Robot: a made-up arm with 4 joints.
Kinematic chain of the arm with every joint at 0, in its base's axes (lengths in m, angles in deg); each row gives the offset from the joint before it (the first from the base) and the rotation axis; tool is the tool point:
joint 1: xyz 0 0 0.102 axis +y
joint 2: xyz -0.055 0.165 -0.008 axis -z
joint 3: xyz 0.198 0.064 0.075 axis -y
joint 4: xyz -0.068 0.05 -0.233 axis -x
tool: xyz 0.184 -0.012 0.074
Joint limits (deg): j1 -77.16..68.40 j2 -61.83..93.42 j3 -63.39..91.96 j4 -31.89..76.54
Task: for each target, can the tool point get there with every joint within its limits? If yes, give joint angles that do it. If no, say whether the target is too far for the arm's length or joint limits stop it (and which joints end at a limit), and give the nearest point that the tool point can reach.
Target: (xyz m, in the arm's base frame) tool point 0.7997 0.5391 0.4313
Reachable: no: too far | nearest point 0.3631 0.3483 0.2515 | short by 0.509 m
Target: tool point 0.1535 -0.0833 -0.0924
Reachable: yes | joints 26.07 69.24 5.37 60.19
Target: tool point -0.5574 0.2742 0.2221
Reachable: no: joint limits stop it (at a limit: joint 2, joint 3, joint 4) | nearest point -0.2197 0.3110 0.1493 | short by 0.347 m
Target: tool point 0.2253 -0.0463 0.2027
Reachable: yes | joints -44.67 59.89 4.43 30.64
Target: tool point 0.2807 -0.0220 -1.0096
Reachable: no: too far | nearest point 0.1606 0.0931 -0.2684 | short by 0.760 m
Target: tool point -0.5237 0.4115 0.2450
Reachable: no: joint limits stop it (at a limit: joint 2, joint 4) | nearest point -0.2132 0.3679 0.1602 | short by 0.325 m
